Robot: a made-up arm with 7 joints.
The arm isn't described. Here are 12 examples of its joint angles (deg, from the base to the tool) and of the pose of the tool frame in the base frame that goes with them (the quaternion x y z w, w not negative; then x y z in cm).
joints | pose
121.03 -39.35 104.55 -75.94 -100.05 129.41 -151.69 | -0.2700 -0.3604 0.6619 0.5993 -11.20 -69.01 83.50
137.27 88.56 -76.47 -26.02 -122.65 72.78 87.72 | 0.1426 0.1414 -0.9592 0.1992 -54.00 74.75 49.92
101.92 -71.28 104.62 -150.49 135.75 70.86 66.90 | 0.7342 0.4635 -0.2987 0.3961 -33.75 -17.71 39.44
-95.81 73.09 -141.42 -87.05 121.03 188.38 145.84 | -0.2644 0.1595 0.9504 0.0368 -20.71 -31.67 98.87
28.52 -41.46 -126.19 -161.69 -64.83 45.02 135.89 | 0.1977 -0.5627 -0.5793 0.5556 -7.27 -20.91 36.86
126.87 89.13 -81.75 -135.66 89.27 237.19 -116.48 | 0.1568 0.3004 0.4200 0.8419 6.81 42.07 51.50
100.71 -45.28 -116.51 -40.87 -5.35 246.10 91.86 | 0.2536 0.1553 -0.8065 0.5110 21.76 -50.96 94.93
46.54 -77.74 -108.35 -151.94 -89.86 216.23 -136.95 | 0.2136 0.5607 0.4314 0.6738 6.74 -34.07 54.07
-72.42 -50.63 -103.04 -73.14 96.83 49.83 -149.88 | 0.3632 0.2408 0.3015 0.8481 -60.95 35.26 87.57
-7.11 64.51 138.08 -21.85 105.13 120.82 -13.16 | 0.3682 0.0046 0.2493 0.8957 77.65 6.44 95.37
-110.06 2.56 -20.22 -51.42 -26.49 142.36 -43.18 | 0.5298 -0.4518 -0.1930 0.6914 -17.41 -29.00 130.69
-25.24 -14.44 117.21 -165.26 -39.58 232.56 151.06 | -0.8951 0.0823 0.2620 0.3513 -9.59 27.47 64.66
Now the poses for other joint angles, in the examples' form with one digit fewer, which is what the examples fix.
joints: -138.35 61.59 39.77 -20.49 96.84 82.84 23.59
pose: -0.257 0.350 -0.709 0.556 -56.5 -64.8 82.9
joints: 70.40 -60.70 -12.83 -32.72 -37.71 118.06 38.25
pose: -0.365 0.239 -0.707 0.557 -21.4 -64.0 111.1
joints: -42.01 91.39 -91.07 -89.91 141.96 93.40 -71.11
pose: 0.775 -0.465 0.411 0.120 1.2 -74.0 49.2
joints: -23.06 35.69 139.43 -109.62 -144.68 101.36 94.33
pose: -0.461 -0.123 -0.815 0.328 -0.3 36.6 99.5
